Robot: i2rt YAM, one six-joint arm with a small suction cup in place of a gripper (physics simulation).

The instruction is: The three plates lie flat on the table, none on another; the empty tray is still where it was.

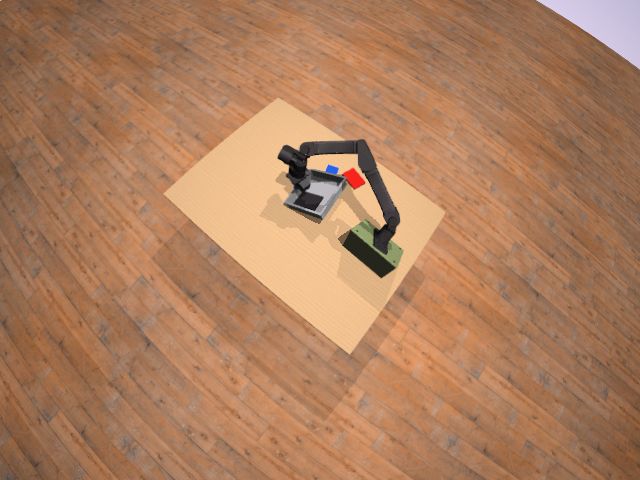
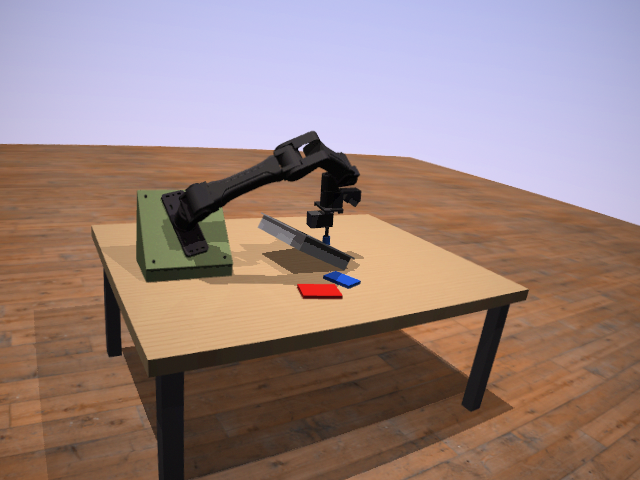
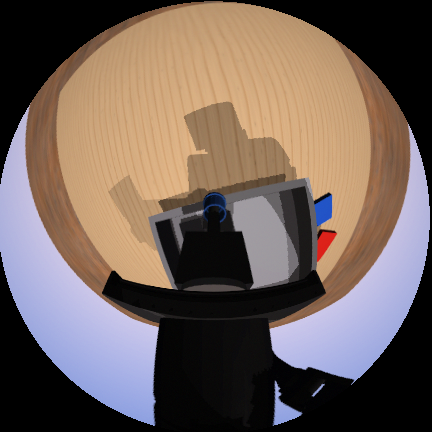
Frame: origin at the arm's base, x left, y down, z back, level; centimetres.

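Seen in the pictures: end effector, tool point: [image 1: 295, 188] [image 3: 213, 197]; arm's base, origin of the base link: [image 1: 379, 241] [image 2: 184, 223].
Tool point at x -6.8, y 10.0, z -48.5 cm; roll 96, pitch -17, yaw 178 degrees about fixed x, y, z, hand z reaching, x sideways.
Offsets run from my tool point to a thing's middle. Level surfaces: height alone.
The grey tray @(dx -1.6, dy -3.3, dz +11.0 cm) [image 1: 334, 201] [image 2: 305, 242] [image 3: 270, 191] is tilted, with its end toward the arm's base raised and its far end low. The black plate @(dx +2.9, dy -0.6, dz +9.3 cm) [image 1: 309, 200] lies inside it. The blue plate @(dx -19.6, dy +2.9, dz +9.6 cm) [image 1: 332, 168] [image 2: 341, 279] [image 3: 325, 209] and the red plate @(dx -23.8, dy +2.8, dz +21.6 cm) [image 1: 354, 178] [image 2: 319, 290] [image 3: 326, 243] lie flat on the table, beside each other and outside the tray. My suction cup [image 1: 295, 187] [image 2: 326, 240] [image 3: 214, 207] is open, with no plate on it. It is at the tray's far, low side; the exact contact is hidden.
The green base block [image 1: 366, 250] [image 2: 180, 258] carries the arm at one end of the wooden table @(dy +3.4 cm) [image 1: 232, 180] [image 2: 413, 279]. The arm reaches over the table past the red and blue plates. Shadow lies under the raised part of the tray.
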